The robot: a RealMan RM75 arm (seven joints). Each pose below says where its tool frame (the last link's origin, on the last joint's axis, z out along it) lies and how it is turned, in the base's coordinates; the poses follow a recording.
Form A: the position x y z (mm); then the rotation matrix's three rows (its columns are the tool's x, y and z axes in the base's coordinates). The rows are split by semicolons.
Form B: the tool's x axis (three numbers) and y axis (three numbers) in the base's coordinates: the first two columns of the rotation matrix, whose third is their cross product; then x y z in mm. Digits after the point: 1 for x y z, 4 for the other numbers.
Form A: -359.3, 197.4, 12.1; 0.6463, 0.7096, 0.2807; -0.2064, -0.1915, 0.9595; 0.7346, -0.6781, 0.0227
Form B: 0.6463, -0.2064, 0.7346, 0.7096, -0.1915, -0.6781, -359.3, 197.4, 12.1
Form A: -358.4, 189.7, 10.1; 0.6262, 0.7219, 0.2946; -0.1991, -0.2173, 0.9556; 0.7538, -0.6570, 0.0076
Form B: 0.6262, -0.1991, 0.7538, 0.7219, -0.2173, -0.6570, -358.4, 189.7, 10.1
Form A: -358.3, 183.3, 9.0; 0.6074, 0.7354, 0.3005; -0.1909, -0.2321, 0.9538; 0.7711, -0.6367, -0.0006
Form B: 0.6074, -0.1909, 0.7711, 0.7354, -0.2321, -0.6367, -358.3, 183.3, 9.0
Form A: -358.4, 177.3, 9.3; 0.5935, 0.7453, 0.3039; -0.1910, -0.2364, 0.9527; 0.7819, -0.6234, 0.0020
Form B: 0.5935, -0.1910, 0.7819, 0.7453, -0.2364, -0.6234, -358.4, 177.3, 9.3
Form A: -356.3, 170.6, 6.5; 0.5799, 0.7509, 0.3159; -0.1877, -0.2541, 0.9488; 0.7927, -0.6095, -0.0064
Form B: 0.5799, -0.1877, 0.7927, 0.7509, -0.2541, -0.6095, -356.3, 170.6, 6.5
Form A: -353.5, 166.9, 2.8; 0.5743, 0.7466, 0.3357; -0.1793, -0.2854, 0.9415; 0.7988, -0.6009, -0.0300
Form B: 0.5743, -0.1793, 0.7988, 0.7466, -0.2854, -0.6009, -353.5, 166.9, 2.8
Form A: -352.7, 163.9, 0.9; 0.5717, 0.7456, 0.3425; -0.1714, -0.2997, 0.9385; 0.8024, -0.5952, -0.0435
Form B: 0.5717, -0.1714, 0.8024, 0.7456, -0.2997, -0.5952, -352.7, 163.9, 0.9
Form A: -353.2, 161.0, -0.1; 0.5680, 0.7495, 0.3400; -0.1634, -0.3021, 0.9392; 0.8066, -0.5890, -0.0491
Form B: 0.5680, -0.1634, 0.8066, 0.7495, -0.3021, -0.5890, -353.2, 161.0, -0.1
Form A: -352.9, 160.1, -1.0; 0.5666, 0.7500, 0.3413; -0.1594, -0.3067, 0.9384; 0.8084, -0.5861, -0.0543
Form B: 0.5666, -0.1594, 0.8084, 0.7500, -0.3067, -0.5861, -352.9, 160.1, -1.0
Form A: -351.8, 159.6, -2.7; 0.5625, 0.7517, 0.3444; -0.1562, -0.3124, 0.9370; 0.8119, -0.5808, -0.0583
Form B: 0.5625, -0.1562, 0.8119, 0.7517, -0.3124, -0.5808, -351.8, 159.6, -2.7
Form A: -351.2, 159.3, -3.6; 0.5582, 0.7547, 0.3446; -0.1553, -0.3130, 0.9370; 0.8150, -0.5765, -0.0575
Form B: 0.5582, -0.1553, 0.8150, 0.7547, -0.3130, -0.5765, -351.2, 159.3, -3.6
